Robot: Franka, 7 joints.
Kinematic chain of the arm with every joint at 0, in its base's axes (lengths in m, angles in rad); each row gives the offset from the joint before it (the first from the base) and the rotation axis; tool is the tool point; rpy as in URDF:
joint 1: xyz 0 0 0.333 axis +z
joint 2: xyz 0 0 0 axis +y
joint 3: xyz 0 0 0.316 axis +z
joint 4: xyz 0.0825 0 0 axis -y
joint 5: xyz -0.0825 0 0.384 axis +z
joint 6: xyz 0 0 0 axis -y
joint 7: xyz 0.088 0 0 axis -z
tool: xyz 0 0 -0.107 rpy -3.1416 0 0
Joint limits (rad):
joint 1: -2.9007..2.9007
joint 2: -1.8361..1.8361
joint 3: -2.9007..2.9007
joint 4: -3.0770..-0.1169
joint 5: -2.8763..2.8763
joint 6: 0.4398..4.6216
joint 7: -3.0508..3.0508
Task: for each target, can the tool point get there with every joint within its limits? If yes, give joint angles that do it. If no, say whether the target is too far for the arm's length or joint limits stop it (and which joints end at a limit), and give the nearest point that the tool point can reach.
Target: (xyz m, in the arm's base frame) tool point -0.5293 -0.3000 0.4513
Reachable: yes | joints 1.3452 -0.1631 2.3488 -2.0550 -2.3143 2.0511 -1.8380
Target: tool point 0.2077 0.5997 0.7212
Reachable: yes | joints 2.0753 0.8264 -1.5115 -1.4608 0.1921 3.8010 0.8721
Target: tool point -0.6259 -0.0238 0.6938
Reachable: yes | joints 1.3626 -0.3629 1.6217 -1.6370 0.5350 2.6863 -0.1988
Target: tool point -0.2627 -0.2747 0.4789
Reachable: yes | joints -0.8540 -0.6456 -1.6225 -2.3962 -1.7112 4.2113 1.4666
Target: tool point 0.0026 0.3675 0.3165
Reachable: yes | joints 1.2909 -0.2989 0.3267 -2.6455 -0.2273 2.0177 1.0939
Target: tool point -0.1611 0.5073 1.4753
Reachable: no: too far | nearest point -0.1097 0.3453 1.1106 | short by 0.402 m
